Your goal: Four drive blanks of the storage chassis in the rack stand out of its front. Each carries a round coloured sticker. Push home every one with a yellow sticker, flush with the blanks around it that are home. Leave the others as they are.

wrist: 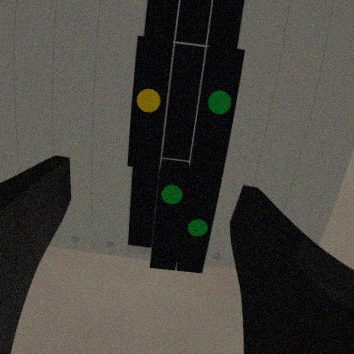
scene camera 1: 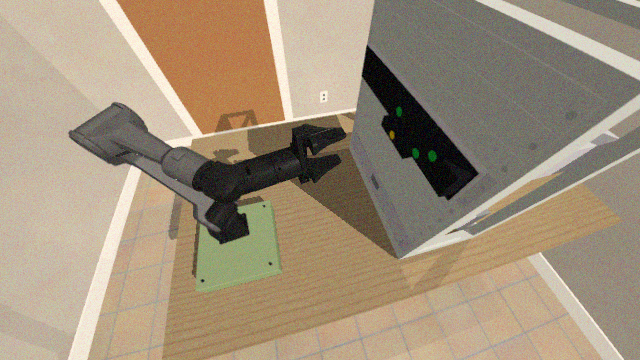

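The storage chassis (scene camera 1: 374,67) is a black strip in the grey rack (scene camera 1: 425,65) (wrist: 60,85). One drive blank with a yellow sticker (scene camera 1: 392,135) (wrist: 148,100) stands out, at the upper left in the wrist view. A green sticker (scene camera 1: 398,111) (wrist: 219,102) is to its right in the wrist view. A second green sticker (scene camera 1: 415,153) (wrist: 172,194) and a third green sticker (scene camera 1: 432,156) (wrist: 198,227) are lower there. My gripper (scene camera 1: 342,146) (wrist: 153,191) is open and empty, in front of the rack and apart from the blanks. How far each blank stands out is hard to tell in the dark.
The arm's green base plate (scene camera 1: 260,250) lies on the wooden table top (scene camera 1: 320,295). The rack's grey front panels border the chassis on both sides. An orange door (scene camera 1: 205,55) and pale walls stand behind.
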